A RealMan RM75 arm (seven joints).
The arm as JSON. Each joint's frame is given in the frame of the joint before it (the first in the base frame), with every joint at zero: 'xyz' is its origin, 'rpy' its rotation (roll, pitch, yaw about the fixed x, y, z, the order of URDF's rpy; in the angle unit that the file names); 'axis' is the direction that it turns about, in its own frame. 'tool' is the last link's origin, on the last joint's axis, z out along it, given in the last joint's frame.
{
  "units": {
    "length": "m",
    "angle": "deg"
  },
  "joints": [
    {
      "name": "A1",
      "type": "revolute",
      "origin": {
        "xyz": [
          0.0,
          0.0,
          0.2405
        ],
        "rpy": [
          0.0,
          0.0,
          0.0
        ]
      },
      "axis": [
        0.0,
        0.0,
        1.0
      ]
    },
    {
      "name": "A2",
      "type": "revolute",
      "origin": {
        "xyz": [
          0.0,
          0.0,
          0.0
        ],
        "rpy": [
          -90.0,
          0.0,
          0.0
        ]
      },
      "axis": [
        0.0,
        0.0,
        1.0
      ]
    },
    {
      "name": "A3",
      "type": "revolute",
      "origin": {
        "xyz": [
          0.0,
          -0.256,
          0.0
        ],
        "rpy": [
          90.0,
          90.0,
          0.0
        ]
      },
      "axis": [
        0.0,
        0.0,
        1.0
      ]
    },
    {
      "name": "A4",
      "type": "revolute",
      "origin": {
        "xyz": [
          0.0,
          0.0,
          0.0
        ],
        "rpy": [
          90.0,
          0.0,
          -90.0
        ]
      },
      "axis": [
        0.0,
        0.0,
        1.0
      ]
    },
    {
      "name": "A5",
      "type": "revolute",
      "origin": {
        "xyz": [
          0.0,
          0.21,
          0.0
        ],
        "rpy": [
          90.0,
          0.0,
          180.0
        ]
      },
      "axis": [
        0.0,
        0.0,
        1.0
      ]
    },
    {
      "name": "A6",
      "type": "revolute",
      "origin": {
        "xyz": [
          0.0,
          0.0,
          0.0
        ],
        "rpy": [
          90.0,
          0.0,
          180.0
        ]
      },
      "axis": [
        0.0,
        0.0,
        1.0
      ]
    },
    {
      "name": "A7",
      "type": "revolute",
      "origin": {
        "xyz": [
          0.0,
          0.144,
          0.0
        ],
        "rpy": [
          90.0,
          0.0,
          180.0
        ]
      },
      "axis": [
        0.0,
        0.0,
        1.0
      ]
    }
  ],
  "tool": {
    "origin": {
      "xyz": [
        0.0,
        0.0,
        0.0
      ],
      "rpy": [
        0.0,
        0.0,
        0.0
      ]
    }
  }
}
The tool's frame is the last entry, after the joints.
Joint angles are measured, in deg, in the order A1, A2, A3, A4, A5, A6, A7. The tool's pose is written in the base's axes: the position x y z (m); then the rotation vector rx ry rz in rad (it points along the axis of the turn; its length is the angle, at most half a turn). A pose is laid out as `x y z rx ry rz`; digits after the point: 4 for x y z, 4 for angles.
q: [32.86 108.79 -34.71 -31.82 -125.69 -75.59 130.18]
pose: 0.3306 0.3654 0.0629 -2.0633 1.7602 0.5231
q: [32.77 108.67 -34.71 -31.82 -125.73 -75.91 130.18]
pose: 0.3310 0.3645 0.0636 -2.0660 1.7625 0.5214
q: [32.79 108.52 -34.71 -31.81 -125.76 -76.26 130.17]
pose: 0.3308 0.3642 0.0645 -2.0710 1.7627 0.5202
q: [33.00 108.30 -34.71 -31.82 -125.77 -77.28 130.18]
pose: 0.3283 0.3641 0.0654 -2.0891 1.7638 0.5215
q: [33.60 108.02 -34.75 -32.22 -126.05 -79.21 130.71]
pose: 0.3221 0.3651 0.0673 -2.1228 1.7669 0.5205
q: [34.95 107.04 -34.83 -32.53 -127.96 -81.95 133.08]
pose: 0.3149 0.3674 0.0725 -2.1555 1.7966 0.4826
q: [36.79 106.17 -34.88 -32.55 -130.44 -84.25 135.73]
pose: 0.3066 0.3713 0.0761 -2.1824 1.8302 0.4301
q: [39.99 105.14 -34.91 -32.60 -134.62 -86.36 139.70]
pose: 0.2937 0.3805 0.0809 -2.2015 1.8650 0.3382
